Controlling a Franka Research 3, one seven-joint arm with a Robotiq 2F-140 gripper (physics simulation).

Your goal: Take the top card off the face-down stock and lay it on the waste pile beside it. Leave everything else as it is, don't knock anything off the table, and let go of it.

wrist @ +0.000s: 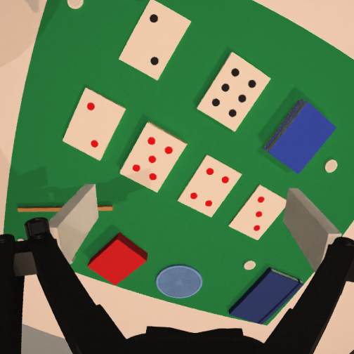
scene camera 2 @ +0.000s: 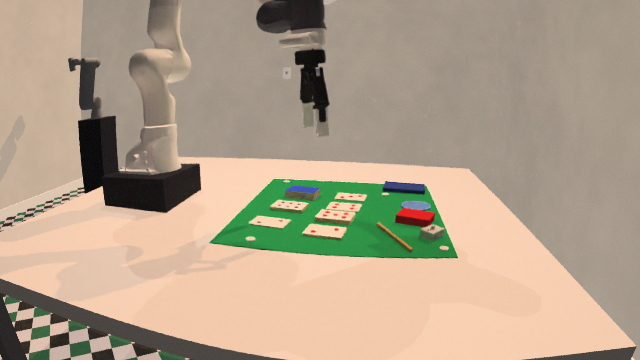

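Note:
The face-down stock [scene camera 2: 303, 192] [wrist: 301, 137] is a thick blue-topped stack on the green mat [scene camera 2: 370, 247] [wrist: 37, 175]. Beside it lies a face-up pile with six black dots [scene camera 2: 289, 205] [wrist: 234, 92], the nearest pile to the stock. A card with two black dots [scene camera 2: 270, 222] [wrist: 155, 40] lies beyond that pile, in the same row. My gripper [scene camera 2: 315, 124] [wrist: 190, 203] is open and empty, high above the mat. In the wrist view the stock is to the upper right of the space between the fingers.
Four face-up places with red dots [scene camera 2: 335, 216] [wrist: 153, 157] form another row. A red box [scene camera 2: 415, 217] [wrist: 118, 259], pale blue disc [scene camera 2: 416, 205] [wrist: 179, 281], navy box [scene camera 2: 404, 188] [wrist: 265, 296], thin stick [scene camera 2: 394, 237] [wrist: 105, 208] and grey block [scene camera 2: 431, 232] also lie on the mat.

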